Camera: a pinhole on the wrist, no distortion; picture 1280 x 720 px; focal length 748.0 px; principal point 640.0 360.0 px. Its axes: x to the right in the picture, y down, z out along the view. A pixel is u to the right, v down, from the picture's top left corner.
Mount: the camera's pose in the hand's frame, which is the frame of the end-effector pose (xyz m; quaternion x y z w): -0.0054 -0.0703 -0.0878 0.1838 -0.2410 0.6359 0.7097
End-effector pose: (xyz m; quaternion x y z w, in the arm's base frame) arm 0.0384 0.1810 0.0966 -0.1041 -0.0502 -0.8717 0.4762
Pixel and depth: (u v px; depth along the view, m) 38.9 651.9 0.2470
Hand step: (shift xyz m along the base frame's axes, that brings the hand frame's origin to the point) -0.2286 0.3110 -0.0333
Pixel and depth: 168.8 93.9 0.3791
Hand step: -0.4417 0.2289 0.1095
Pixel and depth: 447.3 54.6 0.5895
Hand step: -0.5098 0.2319 0.3511
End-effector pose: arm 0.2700 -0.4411 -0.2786 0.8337 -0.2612 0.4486 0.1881
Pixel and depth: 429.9 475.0 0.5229
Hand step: 0.3806 0.2812 -0.2992
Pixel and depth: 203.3 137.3 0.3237
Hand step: 0.3193 0.2824 -0.0366
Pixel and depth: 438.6 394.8 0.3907
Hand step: 0.3032 0.2242 -0.1815
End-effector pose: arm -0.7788 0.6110 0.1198 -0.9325 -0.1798 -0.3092 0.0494
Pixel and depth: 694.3 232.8 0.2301
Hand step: -0.0008 0.2044 -0.0875
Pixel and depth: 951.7 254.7 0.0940
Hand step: -0.0271 0.0895 -0.0112
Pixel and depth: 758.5 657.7 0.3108
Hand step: -0.0821 0.1682 -0.2492
